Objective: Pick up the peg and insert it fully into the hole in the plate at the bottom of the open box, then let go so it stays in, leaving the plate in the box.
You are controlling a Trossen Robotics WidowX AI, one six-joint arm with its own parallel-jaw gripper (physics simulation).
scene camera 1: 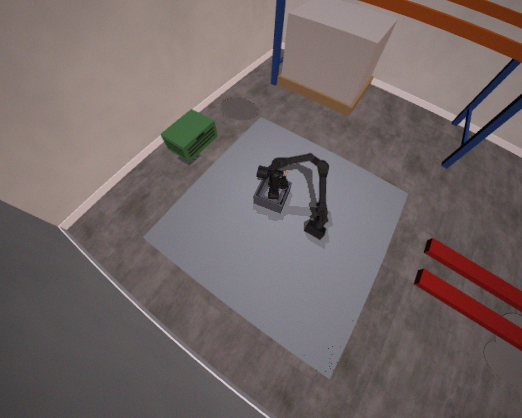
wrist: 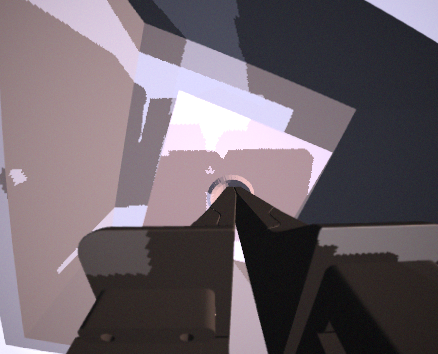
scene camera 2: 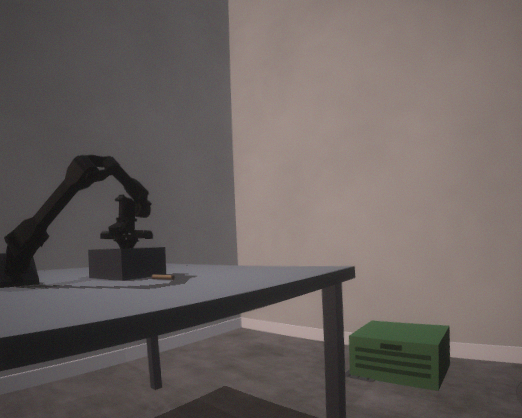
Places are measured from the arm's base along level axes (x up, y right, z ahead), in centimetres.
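Pixels of known places: gripper, fingertip midpoint: (scene camera 1: pixel 273 192) (wrist: pixel 233 194); arm's base at its link origin: (scene camera 1: pixel 316 227) (scene camera 2: pixel 15 264).
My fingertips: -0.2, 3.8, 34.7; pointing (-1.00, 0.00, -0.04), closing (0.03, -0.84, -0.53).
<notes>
Ahead of a thing's pixels: the offset from my fingertips to its top centre, as dx, dy, dz. "spot": to the spot under its first point. Level surfaces: height alone.
The orange peg @(-4.4, +20.1, +3.1) (scene camera 2: pixel 163 276) lies flat on the table outside the box, beside its right wall; a small orange bit of the peg (scene camera 1: pixel 286 173) shows behind the gripper in scene camera 1. The open dark grey box @(+4.0, -0.2, +0.5) (scene camera 1: pixel 266 204) (scene camera 2: pixel 105 264) (wrist: pixel 65 150) stands on the table. The pale pinkish plate @(+0.3, +0.0, +0.2) (wrist: pixel 187 180) lies at its bottom, with a round hole @(spot: +0.2, -0.2, -1.1) (wrist: pixel 246 182) partly hidden by the fingertips. My gripper (wrist: pixel 233 194) (scene camera 2: pixel 127 246) is shut and empty, pointing down into the box. Its tips overlap the hole in the wrist view; their height above the plate is unclear.
The box walls surround the fingers on all sides. The arm (scene camera 1: pixel 323 190) (scene camera 2: pixel 55 207) arches over the blue-grey table @(dx -5.8) (scene camera 1: pixel 260 280) (scene camera 2: pixel 240 287) from its base. A green crate (scene camera 1: pixel 190 135) (scene camera 2: pixel 397 355) stands on the floor, away from the table.
</notes>
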